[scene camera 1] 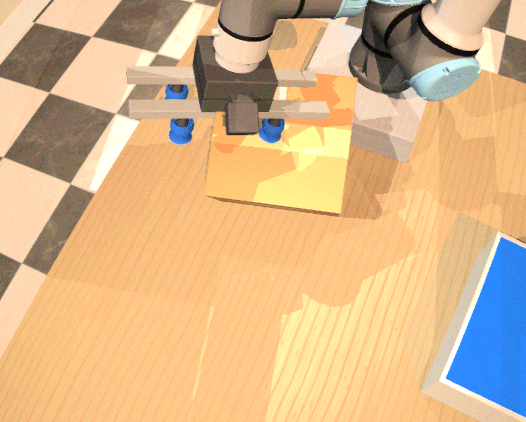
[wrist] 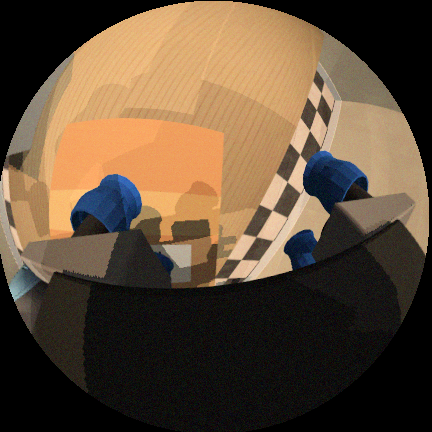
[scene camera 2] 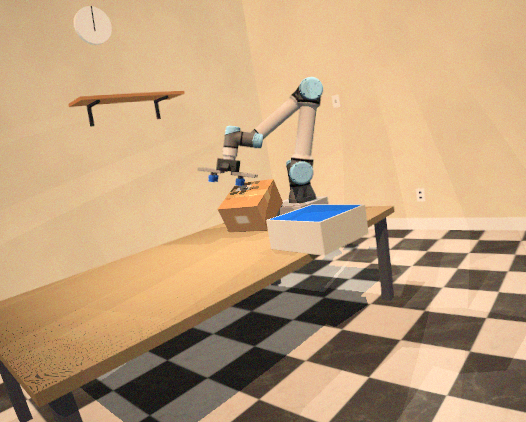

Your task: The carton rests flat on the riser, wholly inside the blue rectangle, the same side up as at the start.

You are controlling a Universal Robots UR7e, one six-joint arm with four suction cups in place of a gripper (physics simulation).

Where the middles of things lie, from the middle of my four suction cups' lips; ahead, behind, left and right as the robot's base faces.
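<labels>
Counting from my suction cup, the riser (scene camera 1: 472, 368) is 220 mm ahead, 570 mm to the left and 200 mm below. The carton (scene camera 1: 305, 171) is 150 mm below my suction cup, and it also lies 60 mm behind it and 80 mm to the left of it.
</labels>
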